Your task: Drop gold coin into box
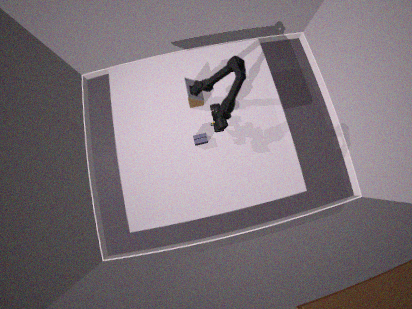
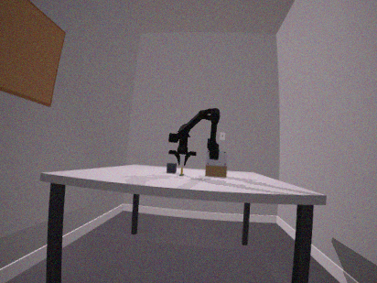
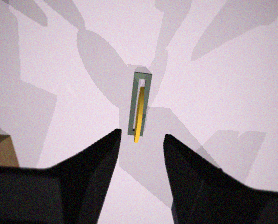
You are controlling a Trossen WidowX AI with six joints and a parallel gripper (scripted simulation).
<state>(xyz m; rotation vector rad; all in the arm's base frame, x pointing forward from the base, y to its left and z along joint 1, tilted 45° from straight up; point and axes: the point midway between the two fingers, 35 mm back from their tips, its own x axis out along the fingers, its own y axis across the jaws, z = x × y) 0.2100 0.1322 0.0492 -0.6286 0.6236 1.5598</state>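
The gold coin lies 4 cm below my gripper tip.
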